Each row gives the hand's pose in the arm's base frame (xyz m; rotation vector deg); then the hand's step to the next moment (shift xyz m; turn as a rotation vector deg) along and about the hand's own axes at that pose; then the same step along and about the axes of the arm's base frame.
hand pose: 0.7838 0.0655 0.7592 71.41 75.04 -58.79
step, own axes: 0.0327 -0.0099 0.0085 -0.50 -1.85 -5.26
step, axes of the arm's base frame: -0.0073 -0.0051 -0.0341 -2.44 4.93 1.04
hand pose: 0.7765 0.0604 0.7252 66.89 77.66 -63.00
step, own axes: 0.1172 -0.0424 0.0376 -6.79 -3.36 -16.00
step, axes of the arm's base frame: -0.0422 -0.0321 -0.1189 -4.97 14.81 8.33
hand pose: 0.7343 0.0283 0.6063 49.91 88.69 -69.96
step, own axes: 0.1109 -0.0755 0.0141 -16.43 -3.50 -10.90
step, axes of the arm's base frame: -0.0993 -0.0349 -0.0844 -0.98 10.05 17.29
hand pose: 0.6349 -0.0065 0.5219 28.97 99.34 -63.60
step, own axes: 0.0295 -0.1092 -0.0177 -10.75 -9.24 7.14
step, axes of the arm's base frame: -0.1030 -0.0435 0.0246 1.43 -9.08 12.94
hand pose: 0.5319 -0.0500 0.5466 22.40 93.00 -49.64
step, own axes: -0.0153 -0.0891 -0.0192 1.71 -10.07 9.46
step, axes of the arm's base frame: -0.0695 -0.0425 0.0436 -0.61 -13.84 1.34
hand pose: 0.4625 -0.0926 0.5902 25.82 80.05 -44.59
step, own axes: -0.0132 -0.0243 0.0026 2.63 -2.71 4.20
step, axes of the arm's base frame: -0.0154 -0.0155 0.0171 0.97 -5.36 -1.51
